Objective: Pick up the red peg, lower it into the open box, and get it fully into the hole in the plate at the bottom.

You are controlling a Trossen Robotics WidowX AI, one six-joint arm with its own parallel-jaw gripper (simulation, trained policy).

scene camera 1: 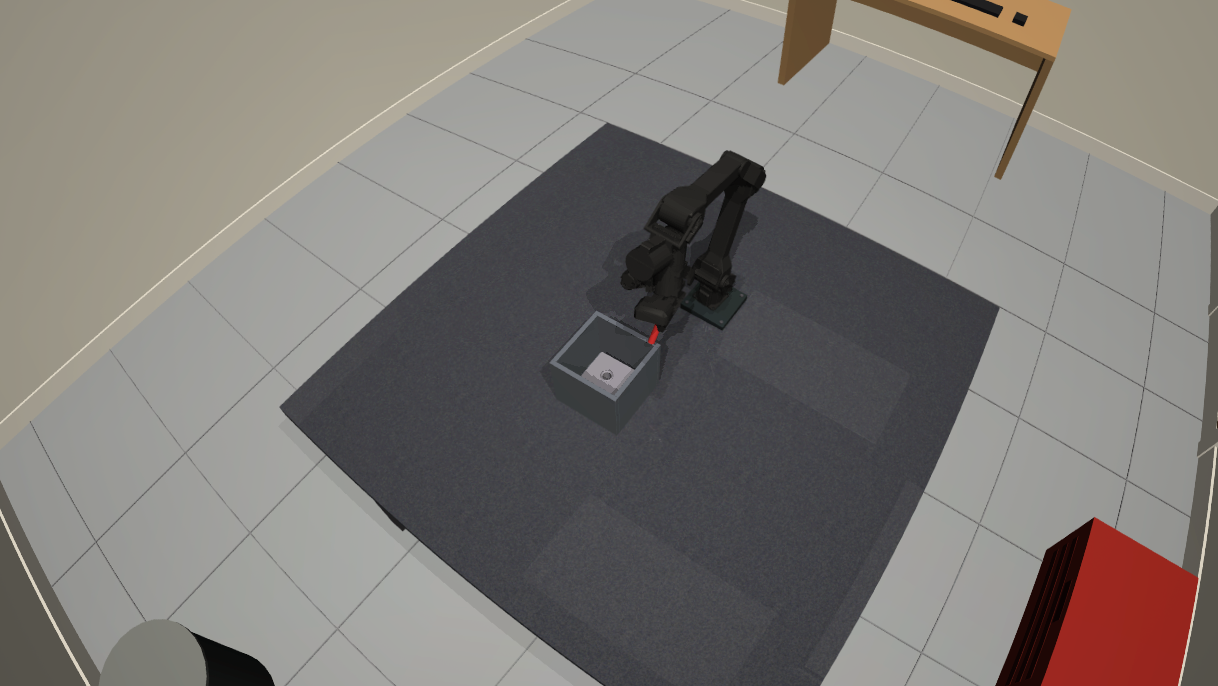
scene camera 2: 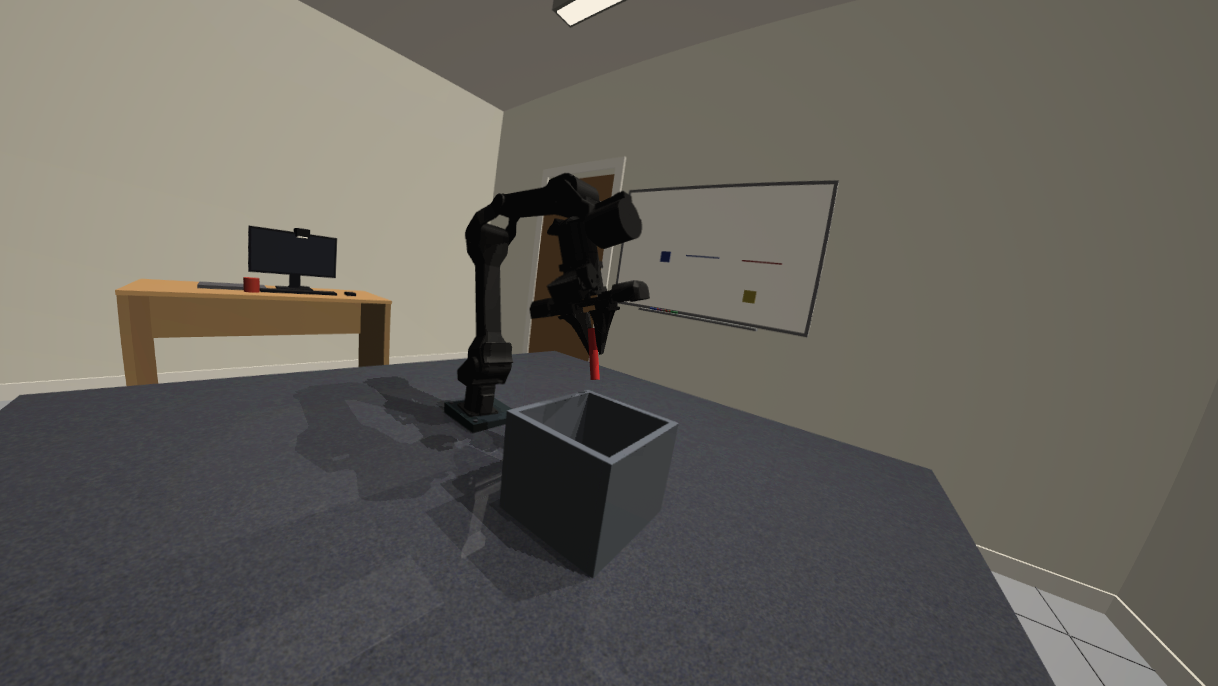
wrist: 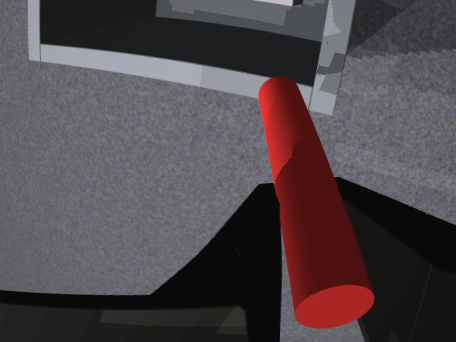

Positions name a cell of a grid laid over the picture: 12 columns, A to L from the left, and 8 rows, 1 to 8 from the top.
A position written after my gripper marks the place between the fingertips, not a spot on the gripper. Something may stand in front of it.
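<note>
Red peg (wrist: I7). Grey box (scene camera 2: F6), (scene camera 1: F4), (wrist: G2). My gripper (scene camera 2: F5), (scene camera 1: G4), (wrist: H5).
</note>
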